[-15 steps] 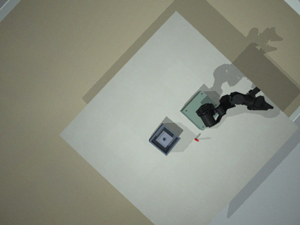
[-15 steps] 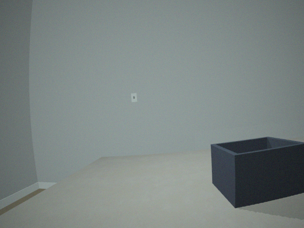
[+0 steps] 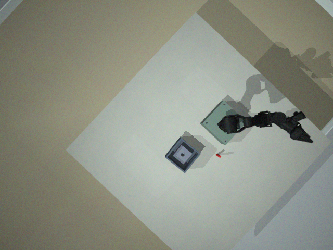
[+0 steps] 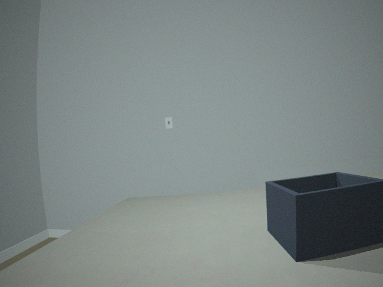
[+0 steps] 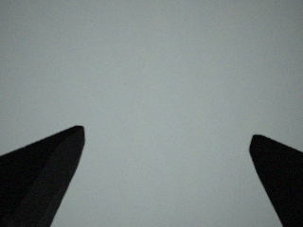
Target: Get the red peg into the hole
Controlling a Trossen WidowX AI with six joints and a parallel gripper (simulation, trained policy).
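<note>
My gripper tip is now 350 mm short of the red peg, 350 mm above it and 150 mm to the left of it. Also, from my gripper tip: dark blue box (520 mm ahead, 370 mm below, 320 mm to the right).
</note>
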